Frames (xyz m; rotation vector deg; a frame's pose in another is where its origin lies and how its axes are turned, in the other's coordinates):
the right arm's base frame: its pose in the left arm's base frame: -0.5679 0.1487 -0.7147 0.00 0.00 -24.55
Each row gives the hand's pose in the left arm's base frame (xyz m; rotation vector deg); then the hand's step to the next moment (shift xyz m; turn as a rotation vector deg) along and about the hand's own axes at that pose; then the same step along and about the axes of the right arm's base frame.
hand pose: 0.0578 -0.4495 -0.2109 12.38 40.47 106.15
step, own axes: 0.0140 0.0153 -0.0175 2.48 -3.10 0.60
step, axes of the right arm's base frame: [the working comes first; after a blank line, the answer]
step, axes of the left arm's base frame: -0.0258 0.0026 -0.0080 1.76 3.18 -1.71

-0.0245 -0.0083 -0.0080 0.28 3.62 -1.71
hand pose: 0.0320 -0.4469 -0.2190 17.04 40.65 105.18
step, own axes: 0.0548 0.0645 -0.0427 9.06 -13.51 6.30
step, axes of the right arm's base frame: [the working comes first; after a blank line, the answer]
step, axes of the left arm's base frame: -0.0923 0.0216 -0.0023 10.23 13.45 -4.31

-0.0929 -0.0187 -0.0023 3.72 16.49 -4.31
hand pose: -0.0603 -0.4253 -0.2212 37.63 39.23 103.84
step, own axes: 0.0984 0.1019 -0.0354 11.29 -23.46 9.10
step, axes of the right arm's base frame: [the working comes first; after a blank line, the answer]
step, axes of the left arm's base frame: -0.1198 0.0578 0.0603 17.83 18.89 -9.27

-0.1329 0.0028 0.0603 8.36 24.59 -9.27
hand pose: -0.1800 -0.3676 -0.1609 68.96 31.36 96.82
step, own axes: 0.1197 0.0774 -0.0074 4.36 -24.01 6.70
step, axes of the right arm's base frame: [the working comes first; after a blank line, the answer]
step, axes of the left arm's base frame: -0.0476 0.0724 0.1134 16.32 13.41 -13.94

-0.0734 0.0461 0.1134 9.27 18.98 -13.94
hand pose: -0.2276 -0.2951 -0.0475 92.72 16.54 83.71
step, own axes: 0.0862 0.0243 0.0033 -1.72 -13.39 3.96
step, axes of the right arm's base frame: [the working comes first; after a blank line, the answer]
step, axes of the left arm's base frame: 0.0170 0.0444 0.0760 8.17 4.51 -10.53

-0.0030 0.0475 0.0760 5.56 7.50 -10.53
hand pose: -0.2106 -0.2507 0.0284 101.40 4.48 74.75
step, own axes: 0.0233 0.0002 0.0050 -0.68 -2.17 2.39
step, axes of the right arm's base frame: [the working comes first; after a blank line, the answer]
step, axes of the left arm's base frame: 0.0141 0.0090 0.0170 2.52 -0.56 -2.05

0.0091 0.0141 0.0170 2.53 0.54 -2.05
